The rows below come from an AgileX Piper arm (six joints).
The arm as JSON. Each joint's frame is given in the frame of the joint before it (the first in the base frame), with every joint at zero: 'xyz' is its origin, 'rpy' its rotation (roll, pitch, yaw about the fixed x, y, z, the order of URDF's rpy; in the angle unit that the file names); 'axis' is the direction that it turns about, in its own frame. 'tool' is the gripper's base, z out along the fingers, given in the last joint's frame.
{
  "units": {
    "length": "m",
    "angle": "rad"
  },
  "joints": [
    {
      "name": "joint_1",
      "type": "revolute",
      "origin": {
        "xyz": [
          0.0,
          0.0,
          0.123
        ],
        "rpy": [
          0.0,
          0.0,
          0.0
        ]
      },
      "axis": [
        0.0,
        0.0,
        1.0
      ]
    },
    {
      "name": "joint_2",
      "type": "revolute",
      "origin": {
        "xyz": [
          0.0,
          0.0,
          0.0
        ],
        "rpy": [
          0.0,
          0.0,
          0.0
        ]
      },
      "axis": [
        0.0,
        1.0,
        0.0
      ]
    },
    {
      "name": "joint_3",
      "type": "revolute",
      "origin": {
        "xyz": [
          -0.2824,
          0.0,
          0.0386
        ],
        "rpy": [
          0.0,
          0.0,
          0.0
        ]
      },
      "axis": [
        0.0,
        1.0,
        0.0
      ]
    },
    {
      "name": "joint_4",
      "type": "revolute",
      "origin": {
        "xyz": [
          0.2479,
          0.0,
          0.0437
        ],
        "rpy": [
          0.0,
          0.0,
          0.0
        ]
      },
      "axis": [
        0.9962,
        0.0,
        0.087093
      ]
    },
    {
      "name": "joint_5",
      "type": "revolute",
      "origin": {
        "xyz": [
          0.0,
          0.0,
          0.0
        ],
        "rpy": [
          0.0,
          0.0,
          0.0
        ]
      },
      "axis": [
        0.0,
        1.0,
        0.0
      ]
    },
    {
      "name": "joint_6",
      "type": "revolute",
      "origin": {
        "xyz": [
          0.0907,
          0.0,
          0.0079
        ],
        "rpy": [
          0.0,
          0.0,
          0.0
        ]
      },
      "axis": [
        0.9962,
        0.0,
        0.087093
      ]
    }
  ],
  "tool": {
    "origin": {
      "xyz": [
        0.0,
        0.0,
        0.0
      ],
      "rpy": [
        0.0,
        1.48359,
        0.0
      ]
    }
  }
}
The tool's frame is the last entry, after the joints.
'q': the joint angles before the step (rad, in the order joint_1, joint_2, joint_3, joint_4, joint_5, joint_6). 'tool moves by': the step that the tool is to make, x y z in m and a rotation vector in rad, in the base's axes. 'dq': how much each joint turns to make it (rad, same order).
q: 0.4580 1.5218 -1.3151 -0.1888 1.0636 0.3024
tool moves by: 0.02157 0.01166 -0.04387 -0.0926 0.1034 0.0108
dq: 0.0121 0.1392 -0.0016 -0.0404 -0.0019 0.0099
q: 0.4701 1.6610 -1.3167 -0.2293 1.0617 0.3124
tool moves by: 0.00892 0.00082 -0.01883 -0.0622 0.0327 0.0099
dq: 0.0000 0.0579 0.0000 -0.0429 0.0000 0.0023
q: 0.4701 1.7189 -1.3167 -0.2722 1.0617 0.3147
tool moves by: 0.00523 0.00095 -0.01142 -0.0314 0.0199 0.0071
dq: 0.0000 0.0359 -0.0021 -0.0203 -0.0019 0.0000
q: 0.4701 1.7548 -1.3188 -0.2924 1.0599 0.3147
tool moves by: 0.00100 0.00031 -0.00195 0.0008 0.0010 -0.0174
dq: 0.0000 0.0068 -0.0014 -0.0022 0.0000 0.0191
